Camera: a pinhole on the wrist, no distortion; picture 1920 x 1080 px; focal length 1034.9 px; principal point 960.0 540.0 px. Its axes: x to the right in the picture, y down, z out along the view. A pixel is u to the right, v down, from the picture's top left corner.
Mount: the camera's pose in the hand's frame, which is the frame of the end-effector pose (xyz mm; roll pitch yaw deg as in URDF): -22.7 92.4 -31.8 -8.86 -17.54 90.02
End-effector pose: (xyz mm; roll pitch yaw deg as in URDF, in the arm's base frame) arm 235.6 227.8 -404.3 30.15 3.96 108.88
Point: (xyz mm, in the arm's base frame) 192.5 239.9 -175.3
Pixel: 1634.9 189.7
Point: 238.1 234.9 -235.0
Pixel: 1223.7 275.1
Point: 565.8 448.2 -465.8
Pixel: outside the picture
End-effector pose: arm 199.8 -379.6 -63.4 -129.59 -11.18 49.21
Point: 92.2 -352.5 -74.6
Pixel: 186.3 572.6
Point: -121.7 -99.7 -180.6
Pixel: 682.2 375.0
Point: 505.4 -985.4 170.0
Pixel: behind the camera
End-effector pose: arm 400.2 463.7 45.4 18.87 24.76 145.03
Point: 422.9 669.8 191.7
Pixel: 534.3 195.0
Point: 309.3 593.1 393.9
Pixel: 1234.0 347.1
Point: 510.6 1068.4 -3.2
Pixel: outside the picture
